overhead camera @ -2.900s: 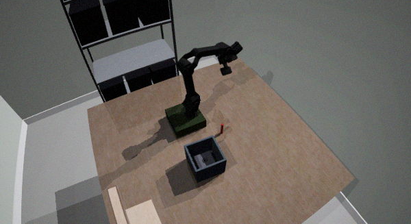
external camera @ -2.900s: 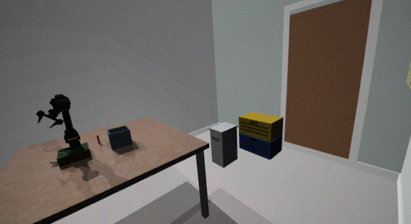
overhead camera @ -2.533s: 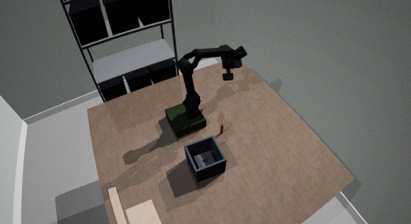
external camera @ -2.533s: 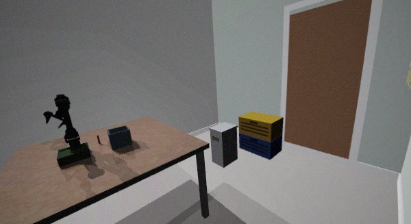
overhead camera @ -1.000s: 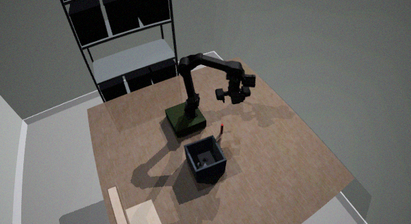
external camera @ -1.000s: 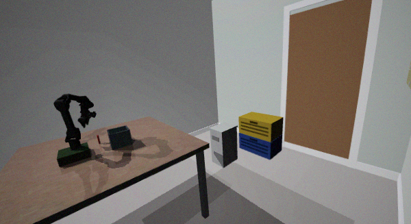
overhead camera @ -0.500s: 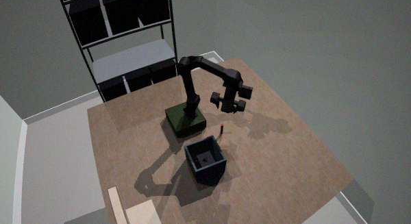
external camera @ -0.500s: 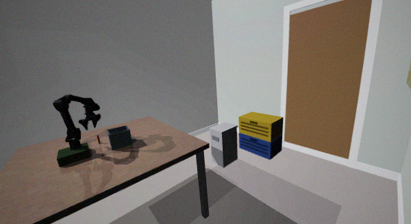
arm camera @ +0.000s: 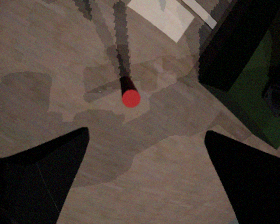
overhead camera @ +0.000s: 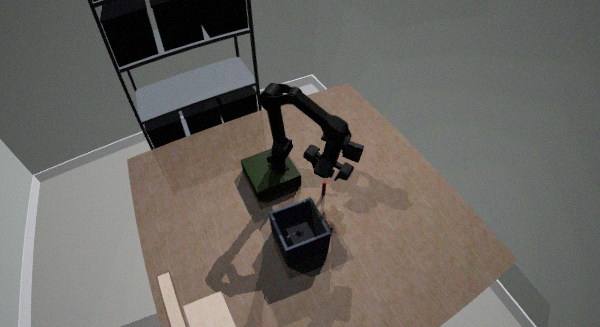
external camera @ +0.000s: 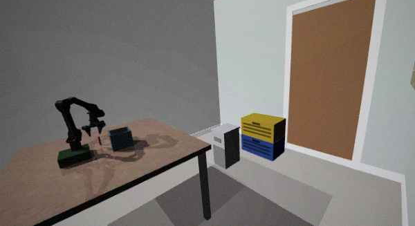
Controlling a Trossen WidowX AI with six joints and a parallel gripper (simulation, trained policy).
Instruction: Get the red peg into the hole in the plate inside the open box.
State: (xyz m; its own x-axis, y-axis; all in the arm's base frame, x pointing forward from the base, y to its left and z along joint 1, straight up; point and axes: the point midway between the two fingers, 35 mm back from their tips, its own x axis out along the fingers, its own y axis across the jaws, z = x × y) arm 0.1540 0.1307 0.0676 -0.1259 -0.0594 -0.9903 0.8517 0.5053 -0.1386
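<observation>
My gripper tip is 20 mm short of the red peg, 10 mm to the left of it and 60 mm above it. The rest, counted from my gripper tip: grey plate: 160 mm ahead, 200 mm to the right, 50 mm below.
</observation>
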